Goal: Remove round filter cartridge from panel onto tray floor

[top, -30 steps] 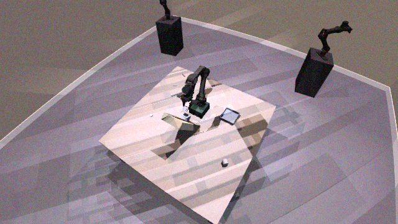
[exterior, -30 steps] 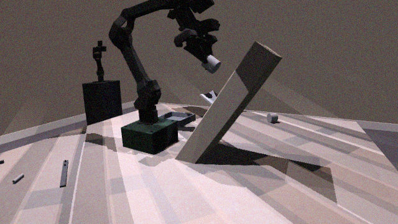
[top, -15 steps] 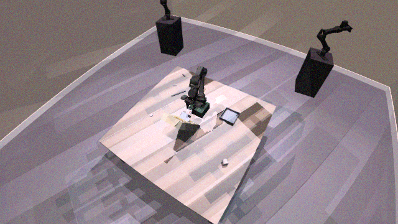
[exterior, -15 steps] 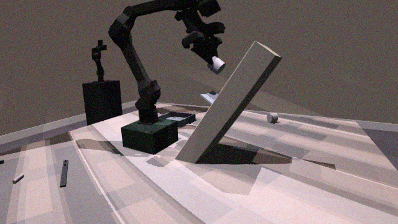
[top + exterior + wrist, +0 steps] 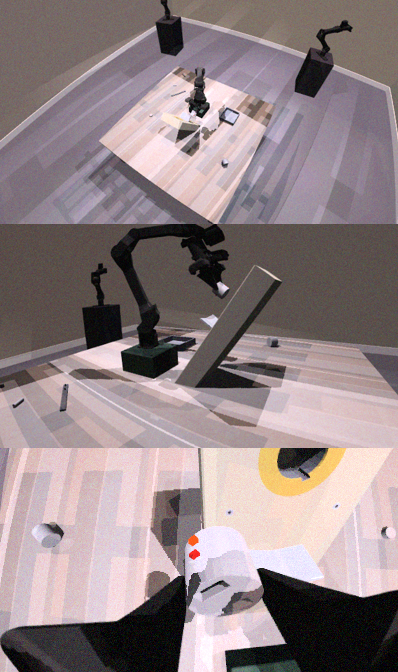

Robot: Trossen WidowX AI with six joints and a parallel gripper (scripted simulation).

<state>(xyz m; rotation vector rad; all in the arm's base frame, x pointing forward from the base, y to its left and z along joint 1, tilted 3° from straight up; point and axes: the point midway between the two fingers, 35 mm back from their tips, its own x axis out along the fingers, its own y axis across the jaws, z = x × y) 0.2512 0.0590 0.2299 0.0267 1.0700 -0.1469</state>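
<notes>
The blue-grey tray is 290 mm behind my gripper tip, 240 mm to the left of it and 270 mm below it. From my gripper tip the other things lie so: filter cartridge: right at my gripper tip; small white rod: 470 mm behind, 470 mm to the right, 280 mm below; service panel: 60 mm ahead, 100 mm to the right, 100 mm below.
</notes>
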